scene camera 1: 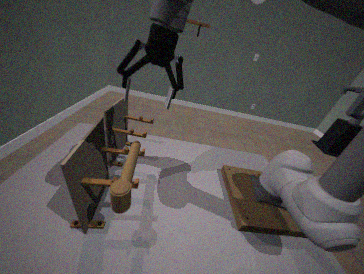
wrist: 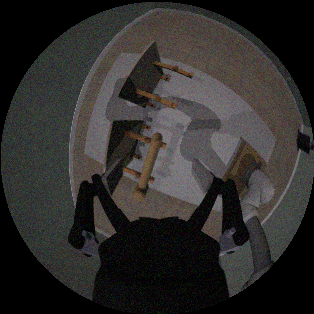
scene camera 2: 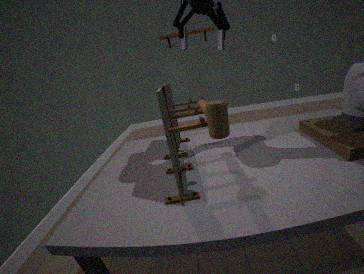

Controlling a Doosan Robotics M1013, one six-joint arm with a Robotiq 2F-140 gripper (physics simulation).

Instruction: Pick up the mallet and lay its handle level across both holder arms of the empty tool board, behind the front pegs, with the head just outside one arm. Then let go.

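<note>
The wooden mallet rests with its handle across both arms of the nearer tool board, its thick head hanging outside the near arm. In the wrist view, small pegs stand on the arms in front of the handle. The empty tool board stands beyond it in scene camera 1, with two bare wooden holder arms. My gripper is wide open and empty, high above the boards and apart from the mallet.
Both boards stand upright on wooden feet on the pale table. A wooden base plate with a white robot arm stands at the right. A wooden rail hangs on the wall behind.
</note>
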